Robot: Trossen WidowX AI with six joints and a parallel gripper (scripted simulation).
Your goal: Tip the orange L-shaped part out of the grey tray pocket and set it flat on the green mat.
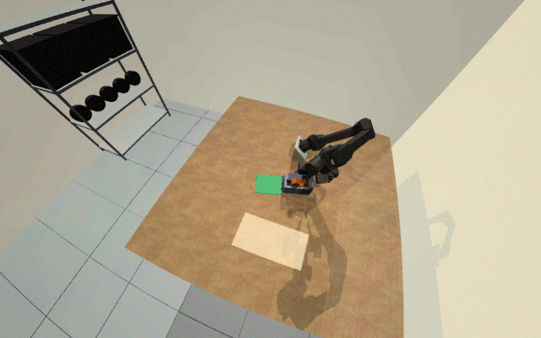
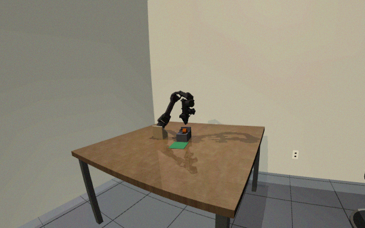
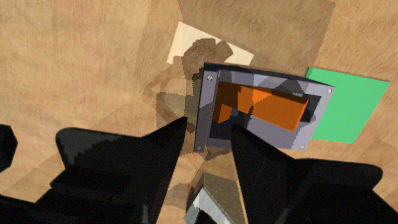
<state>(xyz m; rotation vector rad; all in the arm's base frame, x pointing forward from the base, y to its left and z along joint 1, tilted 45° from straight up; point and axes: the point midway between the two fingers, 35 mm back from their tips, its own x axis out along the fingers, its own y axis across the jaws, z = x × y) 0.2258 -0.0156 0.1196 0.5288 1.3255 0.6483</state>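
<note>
Now: the orange L-shaped part 8 cm below my gripper tip and 4 cm to the right of it. Round my gripper tip: green mat 22 cm to the right, 13 cm below, 2 cm ahead.
</note>
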